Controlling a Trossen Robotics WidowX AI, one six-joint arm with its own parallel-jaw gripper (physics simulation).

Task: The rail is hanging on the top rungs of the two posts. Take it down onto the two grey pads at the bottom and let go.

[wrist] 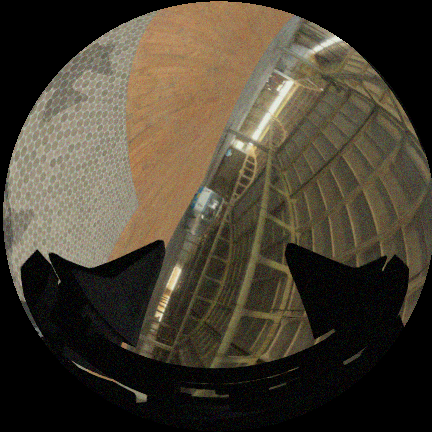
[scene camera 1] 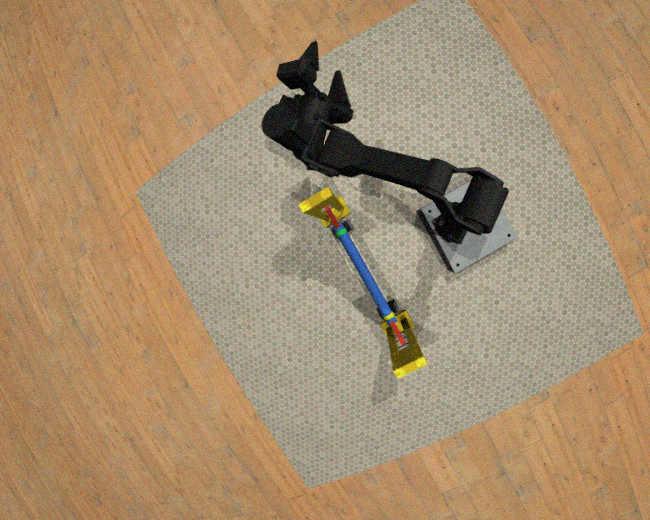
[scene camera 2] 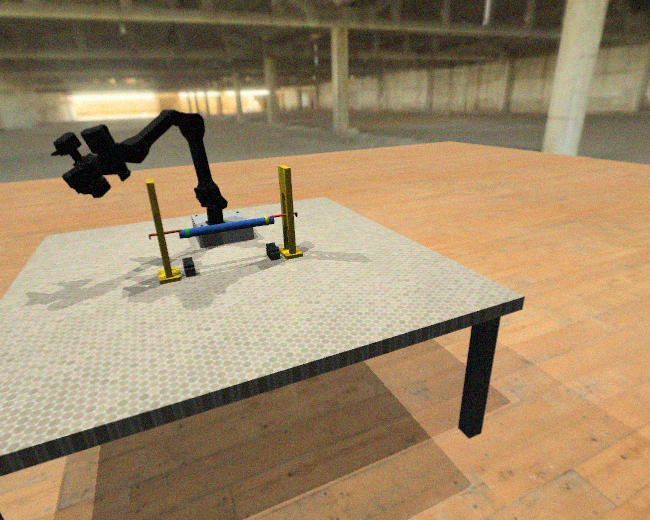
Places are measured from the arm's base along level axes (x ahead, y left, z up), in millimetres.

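Pixels of known places: gripper, between the fingertips: (wrist: 227,249) (scene camera 1: 327,57) (scene camera 2: 62,167); arm's base, origin of its link: (scene camera 1: 447,224) (scene camera 2: 215,222).
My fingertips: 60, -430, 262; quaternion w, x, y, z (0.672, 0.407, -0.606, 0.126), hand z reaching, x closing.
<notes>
For each thing: its middle in the pictures, then the offset to it from my fingertips, as dx, dy, dz. Level surfaces: height alone.
- blue tube, middle of its body: (scene camera 1: 365,274) (scene camera 2: 228,226) +200, +413, -206
- green-end post, middle of its body: (scene camera 1: 326,206) (scene camera 2: 160,231) +184, +213, -186
- yellow-end post, middle of its body: (scene camera 1: 402,342) (scene camera 2: 287,212) +216, +612, -186
- table, height of its surface: dz -336
The rail is a blue tube (scene camera 1: 363,271) (scene camera 2: 224,227) with a green band at one end, a yellow band at the other and thin red end rods. It hangs level above the table, its red rods at two yellow posts, the green-end post (scene camera 1: 311,202) (scene camera 2: 157,216) and the yellow-end post (scene camera 1: 407,355) (scene camera 2: 290,189). Small dark grey blocks (scene camera 1: 391,305) (scene camera 2: 188,266) (scene camera 2: 272,251) stand low beside the post bases, below the rail. My gripper (scene camera 1: 326,56) (wrist: 227,249) is open and empty, raised beyond the green-end post and pointing away from the rail. The rail does not show in the wrist view.
The arm's grey base plate (scene camera 1: 471,254) is on the table (scene camera 1: 487,336) (scene camera 2: 325,303), on one side of the rail. The arm reaches from it past the green-end post, high above the table. The wooden floor (scene camera 1: 81,325) (wrist: 175,100) lies beyond the table edge near my gripper.
</notes>
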